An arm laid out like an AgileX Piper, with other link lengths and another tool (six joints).
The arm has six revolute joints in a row. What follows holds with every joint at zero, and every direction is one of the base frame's.
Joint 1 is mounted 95.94 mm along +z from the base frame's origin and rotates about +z.
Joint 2 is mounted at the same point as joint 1 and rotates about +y.
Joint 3 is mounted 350.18 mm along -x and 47.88 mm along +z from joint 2 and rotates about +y.
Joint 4 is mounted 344.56 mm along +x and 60.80 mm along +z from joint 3 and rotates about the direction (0.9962, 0, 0.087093).
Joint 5 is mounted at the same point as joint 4 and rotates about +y.
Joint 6 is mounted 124.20 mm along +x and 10.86 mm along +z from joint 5 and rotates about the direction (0.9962, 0, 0.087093).
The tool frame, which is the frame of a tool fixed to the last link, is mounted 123.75 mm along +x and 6.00 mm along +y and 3.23 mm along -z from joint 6; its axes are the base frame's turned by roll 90.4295, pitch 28.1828 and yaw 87.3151 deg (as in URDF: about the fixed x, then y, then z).
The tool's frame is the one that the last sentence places.
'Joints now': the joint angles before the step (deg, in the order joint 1, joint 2, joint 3, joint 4, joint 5, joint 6). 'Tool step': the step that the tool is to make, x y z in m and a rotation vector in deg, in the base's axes. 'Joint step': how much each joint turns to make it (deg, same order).
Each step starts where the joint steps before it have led.
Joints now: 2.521, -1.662, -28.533, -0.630, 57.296, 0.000
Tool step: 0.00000, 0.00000, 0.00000, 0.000, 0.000, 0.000
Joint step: 0.000, 0.000, 0.000, 0.000, 0.000, 0.000
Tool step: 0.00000, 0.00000, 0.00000, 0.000, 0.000, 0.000
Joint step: 0.000, 0.000, 0.000, 0.000, 0.000, 0.000
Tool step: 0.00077, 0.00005, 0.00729, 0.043, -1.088, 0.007
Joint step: 0.002, 0.230, -0.574, -0.002, -0.745, 0.001
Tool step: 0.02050, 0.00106, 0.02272, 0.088, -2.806, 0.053
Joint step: -0.004, 4.297, -1.202, 0.004, -5.902, -0.003
